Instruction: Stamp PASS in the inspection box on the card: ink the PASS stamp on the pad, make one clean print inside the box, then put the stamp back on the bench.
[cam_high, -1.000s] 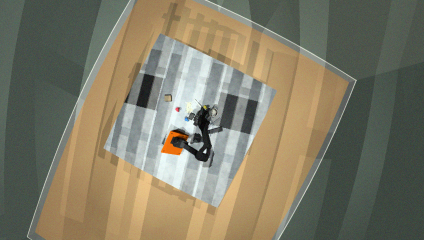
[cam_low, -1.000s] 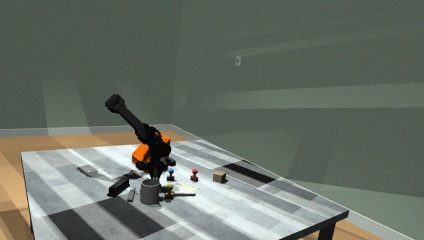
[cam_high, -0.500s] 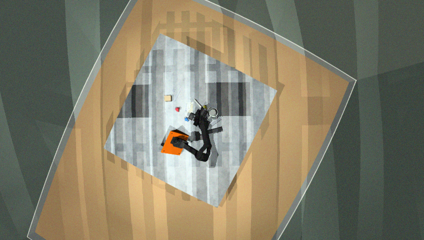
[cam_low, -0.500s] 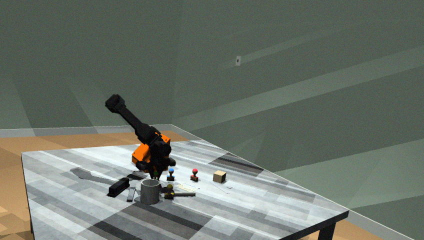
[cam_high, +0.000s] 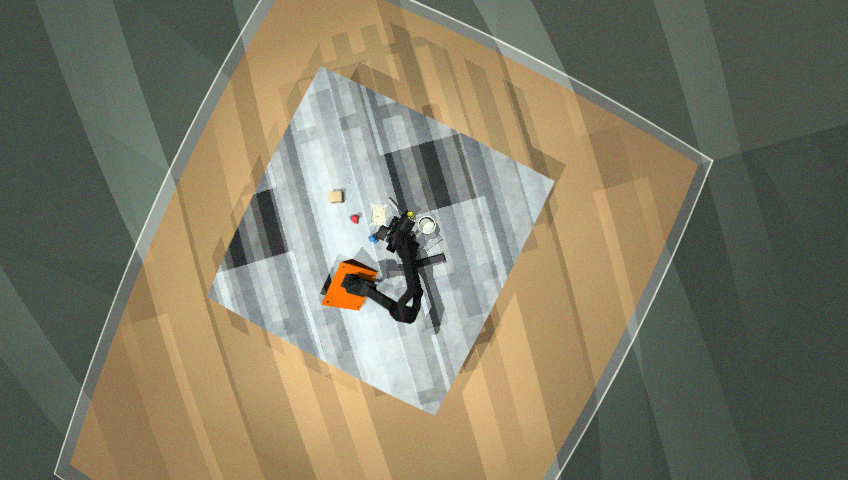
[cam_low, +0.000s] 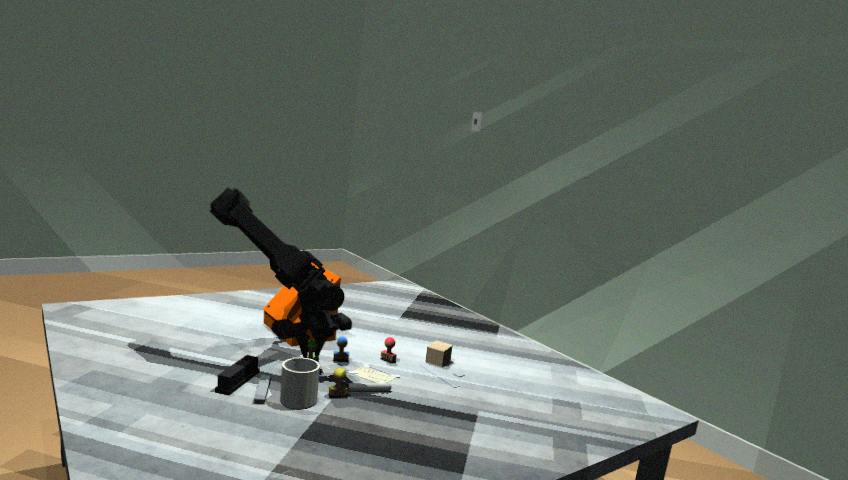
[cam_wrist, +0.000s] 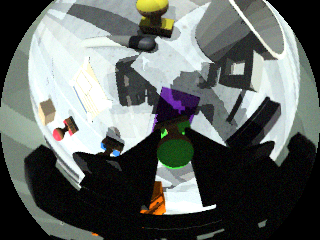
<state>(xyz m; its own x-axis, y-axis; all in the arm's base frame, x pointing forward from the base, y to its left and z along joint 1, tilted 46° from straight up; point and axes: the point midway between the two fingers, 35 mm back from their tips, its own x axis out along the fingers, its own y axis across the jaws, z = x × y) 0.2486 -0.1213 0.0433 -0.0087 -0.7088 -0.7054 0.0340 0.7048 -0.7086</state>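
The dark purple ink pad lies 40 mm below my gripper tip. Also, from my gripper tip: green-knobbed stamp: right at my gripper tip; then blue-knobbed stamp: 110 mm to the left, 50 mm behind, 20 mm below; then yellow-knobbed stamp: 130 mm ahead, 20 mm below, 10 mm to the left.
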